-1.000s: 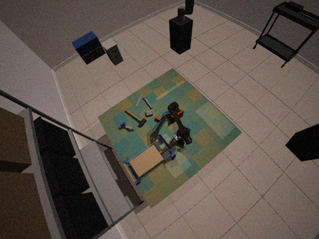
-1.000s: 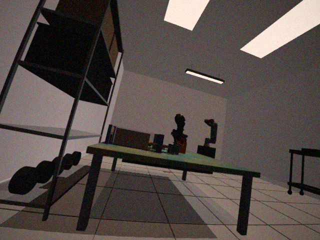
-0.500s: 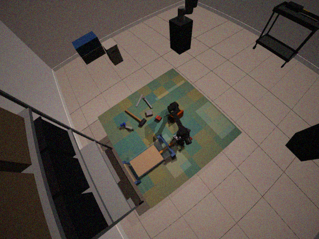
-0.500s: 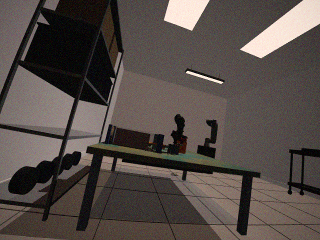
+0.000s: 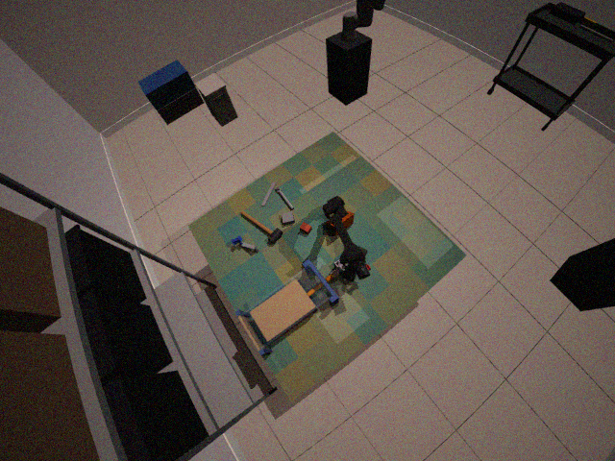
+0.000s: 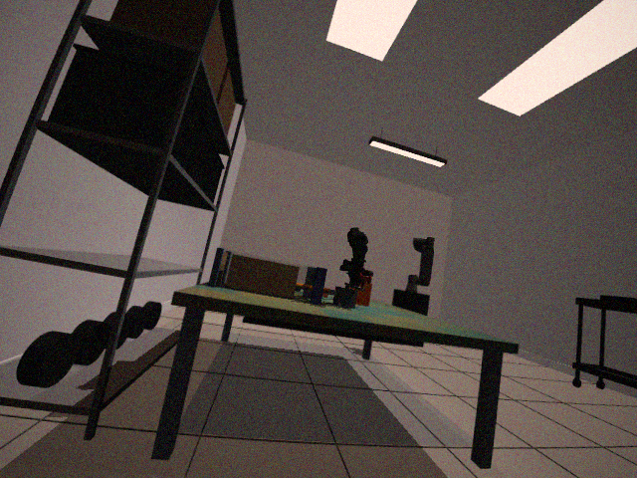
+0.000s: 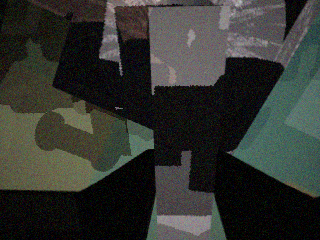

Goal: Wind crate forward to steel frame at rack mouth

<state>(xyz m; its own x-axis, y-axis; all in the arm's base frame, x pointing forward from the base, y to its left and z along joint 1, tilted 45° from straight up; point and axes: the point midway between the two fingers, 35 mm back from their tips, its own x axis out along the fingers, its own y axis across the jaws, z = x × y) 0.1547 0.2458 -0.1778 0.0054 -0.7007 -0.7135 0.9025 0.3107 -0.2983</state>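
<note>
Right now my gripper tip is 50 mm to the right of the red knob, 40 mm below it and 20 mm past it. From my gripper tip the other things lie so: winch: 60 mm to the right, 60 mm below, 10 mm ahead; then red-knobbed crank handle: 10 mm to the left, 10 mm behind, 10 mm above; then grey block: 530 mm to the right, 110 mm ahead, 80 mm below.
</note>
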